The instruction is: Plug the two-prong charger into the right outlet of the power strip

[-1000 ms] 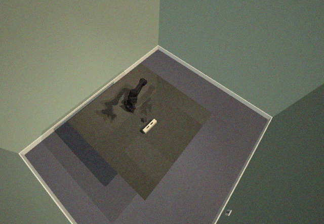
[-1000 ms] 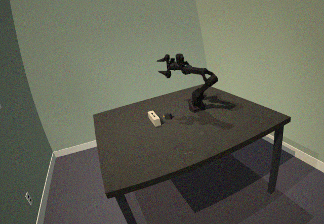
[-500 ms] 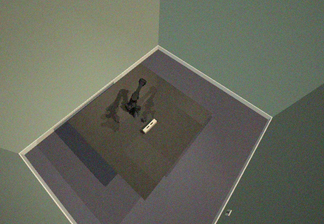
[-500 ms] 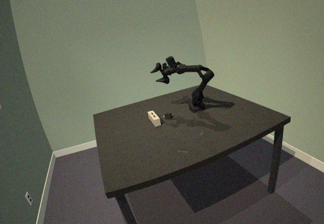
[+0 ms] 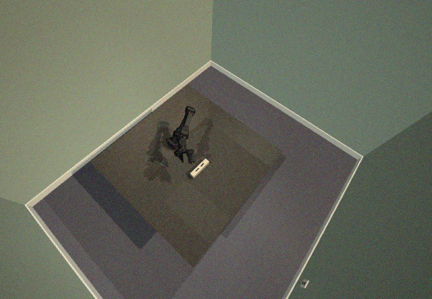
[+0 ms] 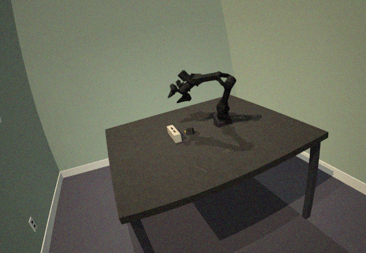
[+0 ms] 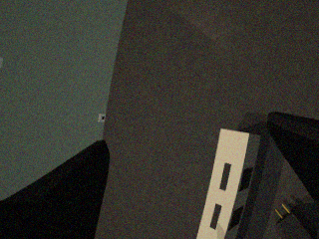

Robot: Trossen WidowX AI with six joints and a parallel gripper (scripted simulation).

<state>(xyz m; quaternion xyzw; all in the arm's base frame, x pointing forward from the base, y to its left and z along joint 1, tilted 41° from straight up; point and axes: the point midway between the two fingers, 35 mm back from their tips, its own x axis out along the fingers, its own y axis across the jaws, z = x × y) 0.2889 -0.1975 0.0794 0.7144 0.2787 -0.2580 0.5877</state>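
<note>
My gripper tip is 40 mm past the dark two-prong charger, 100 mm to the right of it and 220 mm above it.
</note>
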